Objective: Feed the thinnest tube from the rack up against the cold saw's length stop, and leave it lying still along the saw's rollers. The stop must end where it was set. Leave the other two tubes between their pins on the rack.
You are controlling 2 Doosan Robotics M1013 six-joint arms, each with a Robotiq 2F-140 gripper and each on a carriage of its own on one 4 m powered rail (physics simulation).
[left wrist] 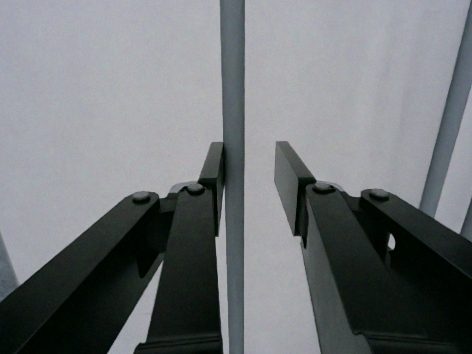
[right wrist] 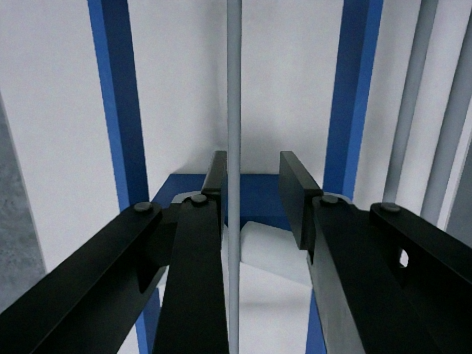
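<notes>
The thinnest tube (left wrist: 233, 75) (right wrist: 234, 90) runs lengthwise up the middle of both wrist views. My left gripper (left wrist: 249, 161) is open around it, with the tube close beside the left fingertip and a gap to the right one. My right gripper (right wrist: 253, 171) is open around the same tube, also nearer its left fingertip. The other two tubes (left wrist: 447, 115) (left wrist: 467, 225) (right wrist: 410, 100) (right wrist: 452, 130) lie to the right, partly hidden by the right-hand fingers. The tube's ends and the length stop do not show. What the tube rests on is hard to tell.
In the right wrist view, two blue rails (right wrist: 120, 100) (right wrist: 350, 100) flank the thin tube, with a blue crosspiece (right wrist: 260, 200) behind the fingertips. A pale rounded block (right wrist: 275, 252) lies below it. Grey floor (right wrist: 17, 220) shows at the left edge.
</notes>
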